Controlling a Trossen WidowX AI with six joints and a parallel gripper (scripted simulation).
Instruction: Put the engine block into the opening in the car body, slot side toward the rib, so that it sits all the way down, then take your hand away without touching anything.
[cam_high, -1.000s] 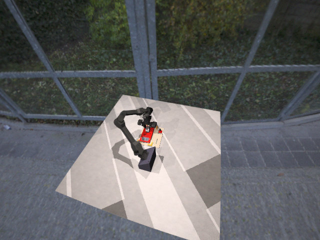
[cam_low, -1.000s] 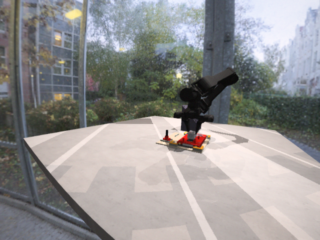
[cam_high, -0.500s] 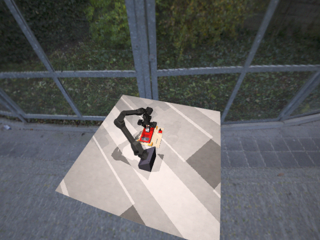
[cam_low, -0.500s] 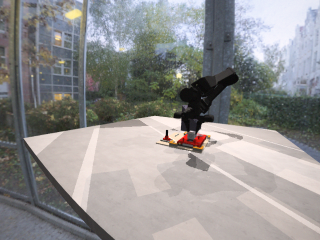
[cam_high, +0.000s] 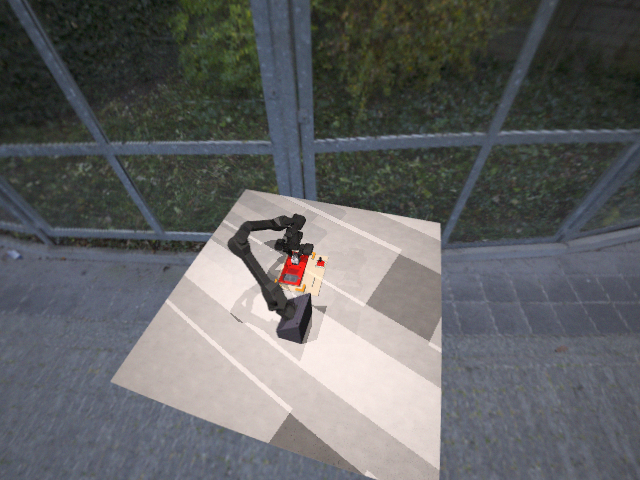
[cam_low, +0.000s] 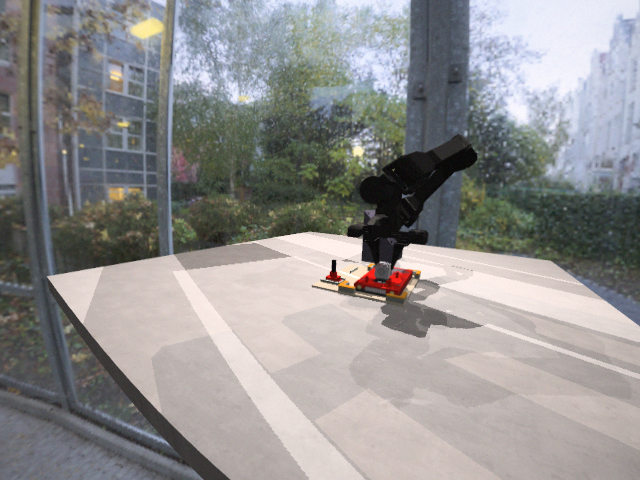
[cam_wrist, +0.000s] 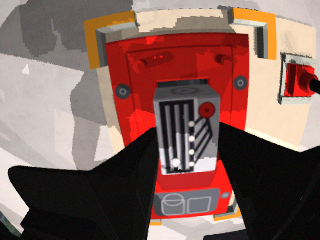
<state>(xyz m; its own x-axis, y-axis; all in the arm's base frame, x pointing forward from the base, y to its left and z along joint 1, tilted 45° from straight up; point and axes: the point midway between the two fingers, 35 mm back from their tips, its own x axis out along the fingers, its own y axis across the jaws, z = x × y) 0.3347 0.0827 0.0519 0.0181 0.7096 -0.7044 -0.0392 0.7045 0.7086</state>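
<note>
Right now my gripper tip is 3 cm short of the black peg, 12 cm to the left of it and 2 cm above it. The rest, counted from my gripper tip: engine block: 1 cm below.
</note>
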